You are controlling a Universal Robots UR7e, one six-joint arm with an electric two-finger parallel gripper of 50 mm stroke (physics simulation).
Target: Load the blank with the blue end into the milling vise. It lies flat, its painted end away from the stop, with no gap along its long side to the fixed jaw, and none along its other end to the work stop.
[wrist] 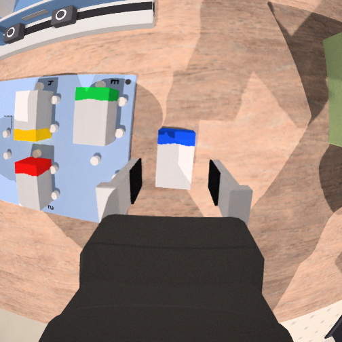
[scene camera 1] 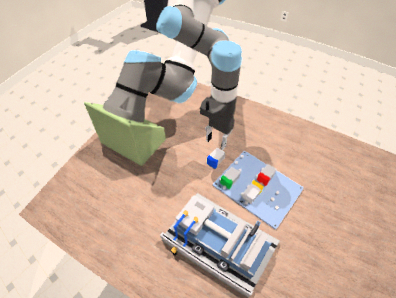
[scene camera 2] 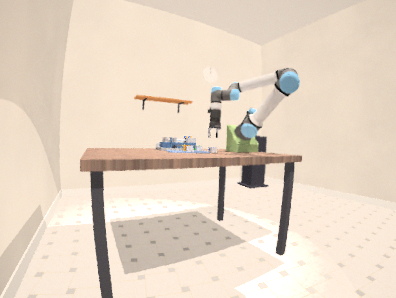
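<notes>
The blank with the blue end (scene camera 1: 215, 157) (scene camera 2: 213, 149) (wrist: 174, 162) lies flat on the table beside the blue board. In the wrist view its blue end points up the picture, away from my gripper's body. My gripper (scene camera 1: 216, 141) (scene camera 2: 213, 135) (wrist: 174, 172) is open and empty. It hangs above the blank, with a gap below the fingertips in scene camera 2; in the wrist view the fingers appear on either side of the blank's white part. The milling vise (scene camera 1: 232, 241) (scene camera 2: 177, 143) (wrist: 115, 27) stands across the board from the arm's base, its jaws apart. I cannot clearly make out the work stop.
The blue board (scene camera 1: 290, 191) (wrist: 82, 185) carries pegs and blanks with green (scene camera 1: 230, 178) (wrist: 95, 120), red (scene camera 1: 266, 175) (wrist: 34, 182) and yellow (scene camera 1: 252, 192) (wrist: 33, 115) ends. Blue hoses (scene camera 1: 189, 231) rise at one end of the vise. A green pedestal (scene camera 1: 122, 137) (scene camera 2: 241, 142) (wrist: 334, 95) stands under the arm's base.
</notes>
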